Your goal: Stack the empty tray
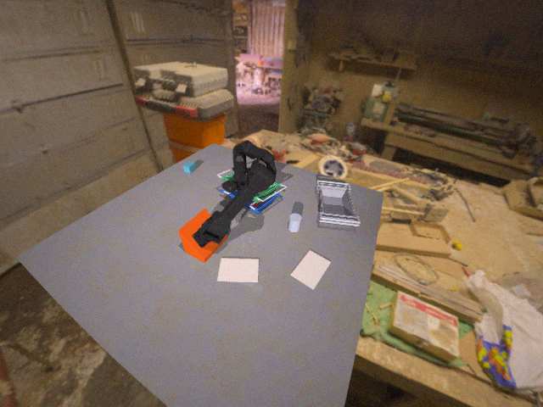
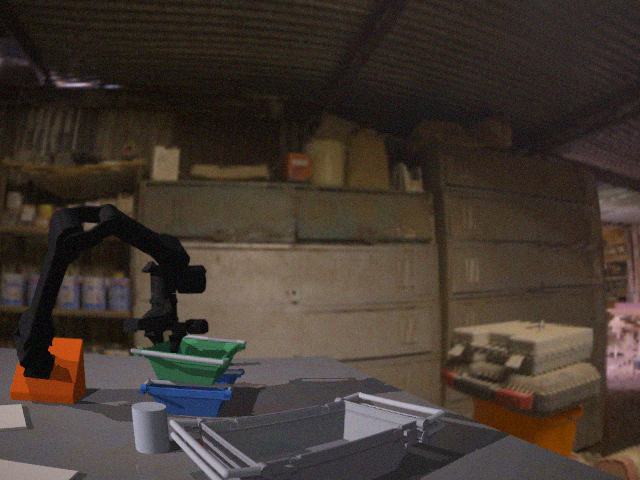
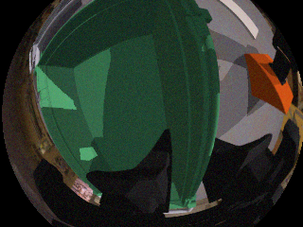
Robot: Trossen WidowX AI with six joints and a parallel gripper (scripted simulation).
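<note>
My gripper tip is 70 mm short of the green tray, 10 mm to the left of it and 30 mm below it. From my gripper tip the other things lie so: teal block (120 mm ahead, 490 mm to the left, 60 mm below); then red block (70 mm ahead, 270 mm to the right, 80 mm below); then grey cylinder (290 mm to the right, 50 mm below).
</note>
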